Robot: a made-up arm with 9 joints. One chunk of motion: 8 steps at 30 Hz.
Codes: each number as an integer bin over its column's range. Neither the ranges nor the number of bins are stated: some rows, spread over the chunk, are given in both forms.
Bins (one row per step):
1: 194 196 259 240 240 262
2: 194 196 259 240 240 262
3: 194 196 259 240 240 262
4: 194 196 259 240 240 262
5: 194 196 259 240 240 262
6: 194 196 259 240 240 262
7: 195 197 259 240 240 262
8: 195 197 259 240 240 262
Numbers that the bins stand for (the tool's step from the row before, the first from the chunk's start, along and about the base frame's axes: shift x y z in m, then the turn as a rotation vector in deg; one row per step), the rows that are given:
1: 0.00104 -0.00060 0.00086 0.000 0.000 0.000
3: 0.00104 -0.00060 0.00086 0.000 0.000 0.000
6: 0.00104 -0.00060 0.00086 0.000 0.000 0.000
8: 0.00127 -0.00034 0.00086 0.000 0.000 0.000
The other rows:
2: 0.00104 -0.00060 0.00086 0.000 0.000 0.000
4: 0.00104 -0.00060 0.00086 0.000 0.000 0.000
5: 0.00104 -0.00060 0.00086 0.000 0.000 0.000
7: 0.00127 -0.00034 0.00086 0.000 0.000 0.000

